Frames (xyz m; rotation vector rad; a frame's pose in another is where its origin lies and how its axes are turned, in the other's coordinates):
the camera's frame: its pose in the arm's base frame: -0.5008 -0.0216 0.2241 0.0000 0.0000 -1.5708
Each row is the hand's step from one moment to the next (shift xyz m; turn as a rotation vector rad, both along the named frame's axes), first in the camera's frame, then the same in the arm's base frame.
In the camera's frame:
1: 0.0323 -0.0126 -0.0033 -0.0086 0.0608 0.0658
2: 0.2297 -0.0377 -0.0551 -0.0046 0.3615 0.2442
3: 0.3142 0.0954 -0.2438 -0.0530 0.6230 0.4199
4: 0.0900 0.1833 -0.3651 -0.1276 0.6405 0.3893
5: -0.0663 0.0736 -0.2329 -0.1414 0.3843 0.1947
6: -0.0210 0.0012 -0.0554 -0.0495 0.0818 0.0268
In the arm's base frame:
1: -0.0126 -0.0323 -0.0033 0.0608 0.0086 0.0658
2: -0.0377 -0.2297 -0.0551 0.3615 0.0046 0.2442
3: 0.0954 -0.3142 -0.2438 0.6230 0.0530 0.4199
4: 0.1833 -0.0900 -0.3651 0.6405 0.1276 0.3893
5: 0.0736 0.0663 -0.2329 0.3843 0.1414 0.1947
6: 0.0012 0.0210 -0.0554 0.0818 0.0495 0.0268

